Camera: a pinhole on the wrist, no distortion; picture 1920 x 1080 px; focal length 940.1 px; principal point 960.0 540.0 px. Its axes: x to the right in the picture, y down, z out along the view. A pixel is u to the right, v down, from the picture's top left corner.
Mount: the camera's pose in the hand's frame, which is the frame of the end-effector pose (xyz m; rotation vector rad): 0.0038 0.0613 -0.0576 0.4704 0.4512 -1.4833
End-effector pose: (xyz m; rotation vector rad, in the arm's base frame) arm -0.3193 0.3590 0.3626 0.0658 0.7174 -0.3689
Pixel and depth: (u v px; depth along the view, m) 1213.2 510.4 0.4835
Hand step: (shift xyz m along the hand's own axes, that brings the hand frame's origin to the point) -0.0067 -0.3168 0.2709
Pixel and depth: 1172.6 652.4 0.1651
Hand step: 0.0249 -0.0611 0.0591
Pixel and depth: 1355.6 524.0 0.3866
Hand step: 0.0033 -0.2894 0.1726
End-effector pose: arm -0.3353 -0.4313 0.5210 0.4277 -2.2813 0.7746
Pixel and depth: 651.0 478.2 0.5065
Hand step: -0.0364 -0.0840 0.4549
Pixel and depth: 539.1 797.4 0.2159
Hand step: 0.0589 0.0230 0.1768
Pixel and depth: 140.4 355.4 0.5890
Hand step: -0.1323 0.1552 0.7148
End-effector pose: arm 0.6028 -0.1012 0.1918 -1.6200 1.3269 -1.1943
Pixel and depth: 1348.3 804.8 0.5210
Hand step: 0.1584 -0.4030 0.2583
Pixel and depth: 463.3 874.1 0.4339
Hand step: 0.1486 0.0145 0.4338
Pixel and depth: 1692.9 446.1 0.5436
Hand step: -0.0343 -0.5951 0.1564
